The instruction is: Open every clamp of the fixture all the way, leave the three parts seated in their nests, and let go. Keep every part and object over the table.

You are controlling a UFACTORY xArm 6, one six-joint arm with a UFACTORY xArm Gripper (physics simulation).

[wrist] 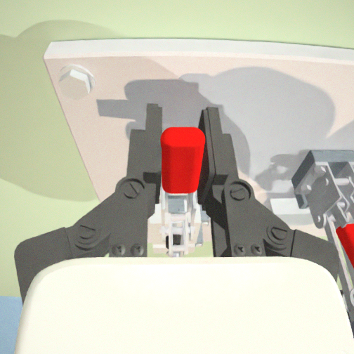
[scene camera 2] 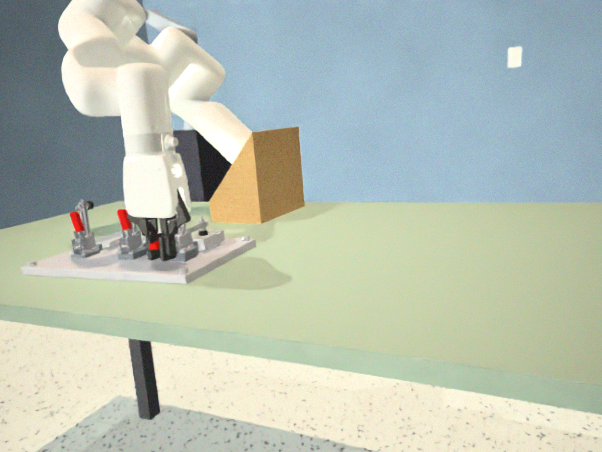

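Where they show: gripper, fingertip midpoint: (scene camera 2: 162, 258); arm's base, link origin: (scene camera 2: 256, 162).
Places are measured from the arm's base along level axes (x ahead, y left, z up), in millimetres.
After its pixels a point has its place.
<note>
The fixture plate (scene camera 2: 107, 273) {x 546, y 94, z -120 mm} (wrist: 115, 50) carries three clamps with red handles. The right clamp's handle (scene camera 2: 154, 245) {x 518, y 184, z -73 mm} (wrist: 182, 160) points low toward the plate's front edge; its arm (scene camera 2: 194, 227) is low, with its black tip by a grey block (scene camera 2: 211, 241) {x 380, y 176, z -101 mm}. My gripper (scene camera 2: 160, 255) {x 499, y 177, z -101 mm} (wrist: 179, 125) is shut on this handle, one finger on each side. The middle clamp's handle (scene camera 2: 124, 220) {x 476, y 66, z -46 mm} (wrist: 348, 242) stands up; its arm is largely hidden in the scene view. The left clamp's handle (scene camera 2: 76, 221) {x 495, y -43, z -49 mm} stands up and its arm (scene camera 2: 84, 212) is raised. Seated parts are mostly hidden or too small to tell.
The plate lies on the green table (scene camera 2: 400, 280) {x 391, y 549, z -132 mm}, with bolts such as the corner bolt (wrist: 76, 82). The middle clamp's base (wrist: 320, 182) is close beside the right-hand finger in the wrist view. A tan wedge-shaped block (scene camera 2: 277, 175) {x 20, y 76, z -31 mm} stands behind the plate, near the arm's base.
</note>
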